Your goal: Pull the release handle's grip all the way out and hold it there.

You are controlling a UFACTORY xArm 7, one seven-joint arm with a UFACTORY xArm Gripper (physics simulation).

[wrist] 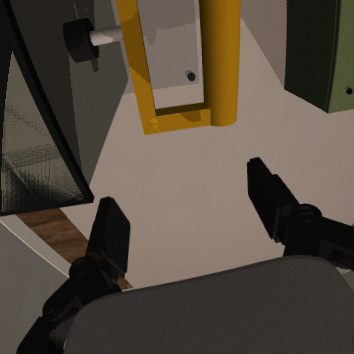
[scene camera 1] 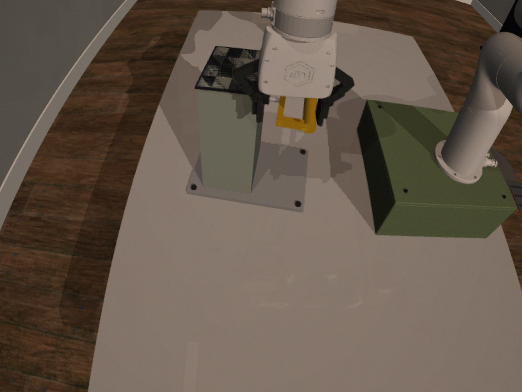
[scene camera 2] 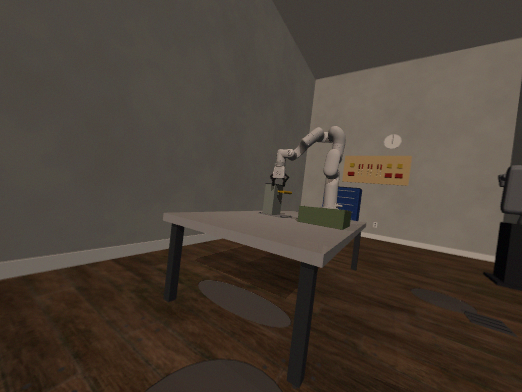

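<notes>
The release handle's yellow grip is a rectangular loop with a thick round outer bar. A short pale rod joins it to a black collar on the side of the grey-green post. My gripper points down, open and empty. In scene camera 1 its fingers appear on either side of the loop, one towards the post. In the wrist view the loop's near end lies beyond the fingertips, not between them. How deep the fingertips reach is unclear.
The post stands on a grey base plate with dark bolt holes. A green box carries the arm's base to the right. Both stand on the pale table.
</notes>
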